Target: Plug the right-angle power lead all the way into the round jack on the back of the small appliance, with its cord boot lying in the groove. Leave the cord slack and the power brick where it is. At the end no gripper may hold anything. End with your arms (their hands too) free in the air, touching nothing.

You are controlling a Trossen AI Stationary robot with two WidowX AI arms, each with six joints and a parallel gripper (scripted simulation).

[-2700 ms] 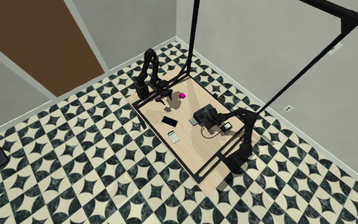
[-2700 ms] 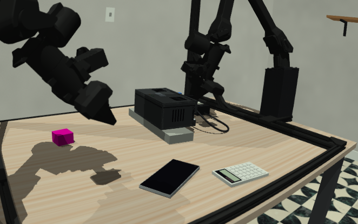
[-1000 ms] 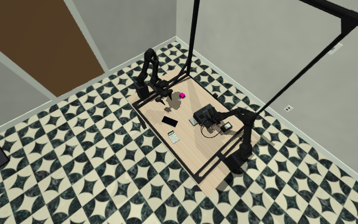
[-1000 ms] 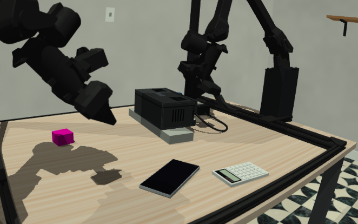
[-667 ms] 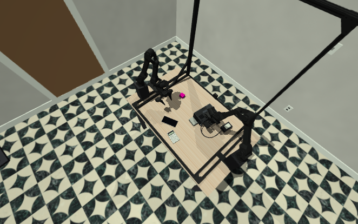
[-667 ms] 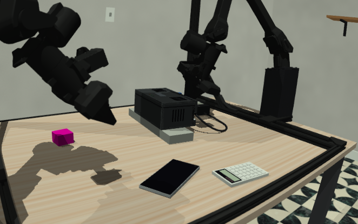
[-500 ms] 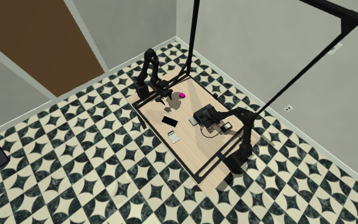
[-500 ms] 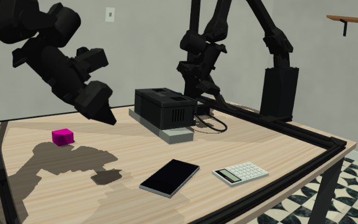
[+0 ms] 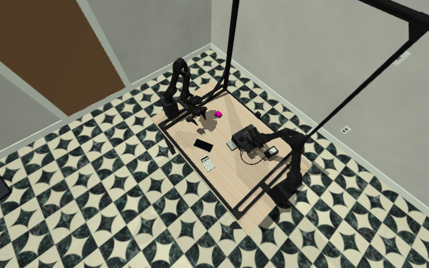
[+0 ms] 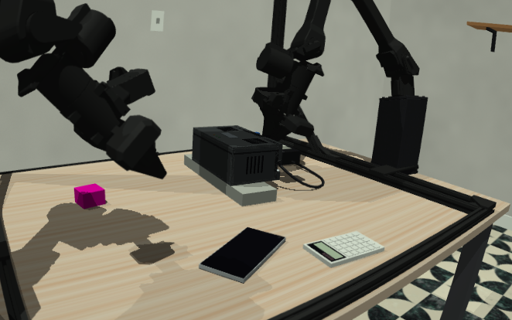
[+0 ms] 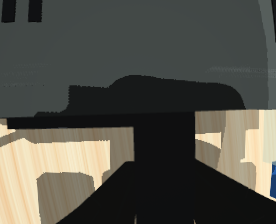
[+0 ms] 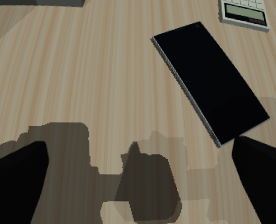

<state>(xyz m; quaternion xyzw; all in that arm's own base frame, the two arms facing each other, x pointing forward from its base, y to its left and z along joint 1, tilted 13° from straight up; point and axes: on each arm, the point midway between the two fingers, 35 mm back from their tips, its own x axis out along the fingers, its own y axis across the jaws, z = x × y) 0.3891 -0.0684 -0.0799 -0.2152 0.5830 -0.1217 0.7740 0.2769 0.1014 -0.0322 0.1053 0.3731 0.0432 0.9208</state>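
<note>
The black right-angle power lead lies 20 mm to the right of my left hand and 30 mm below it. From my left hand the other things lie so: grey base: 40 mm behind, 110 mm to the right, 100 mm below; then cube: 90 mm behind, 420 mm to the right, 100 mm below; then white calculator: 330 mm ahead, 200 mm to the right, 110 mm below.
</note>
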